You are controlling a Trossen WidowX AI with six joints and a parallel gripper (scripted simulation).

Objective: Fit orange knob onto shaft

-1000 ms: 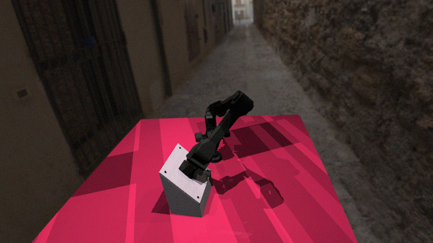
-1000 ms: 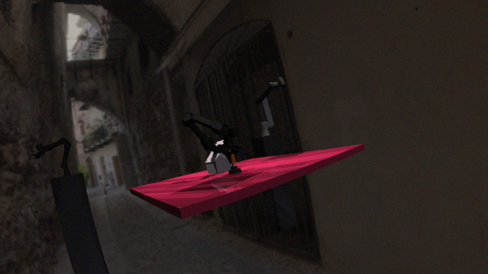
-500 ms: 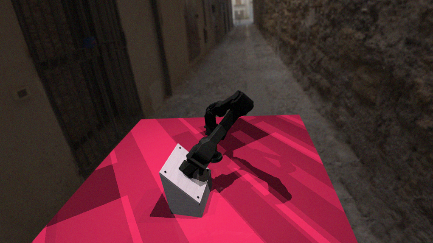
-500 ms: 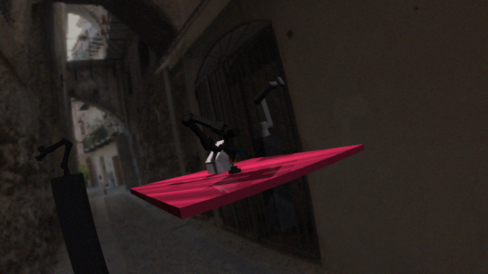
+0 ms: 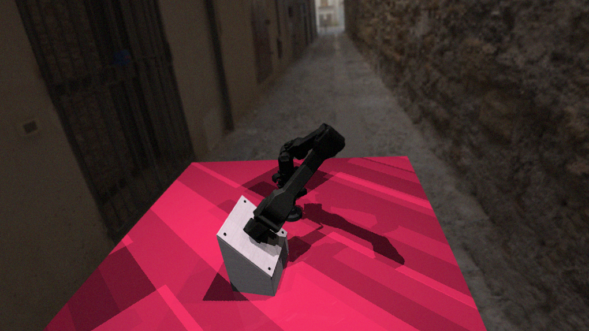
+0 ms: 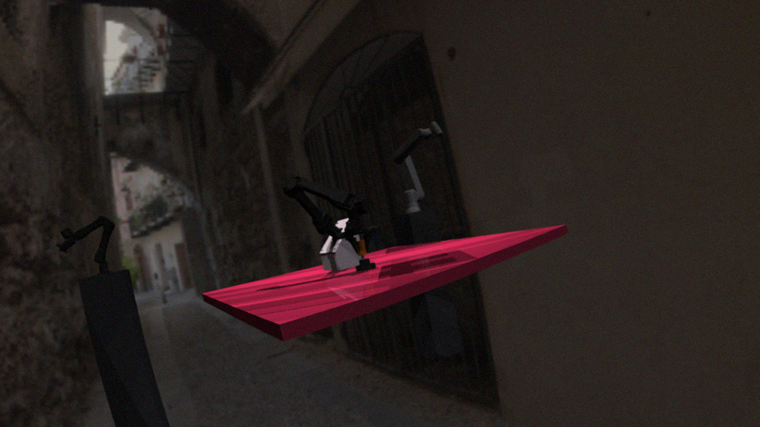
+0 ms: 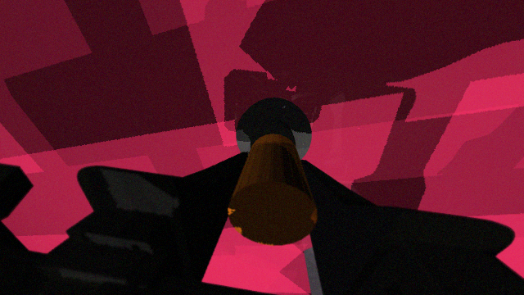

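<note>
Now: gripper tip 3 cm below the orange knob. Also, from my gripper tip: dark round pedestal 4 cm below.
</note>
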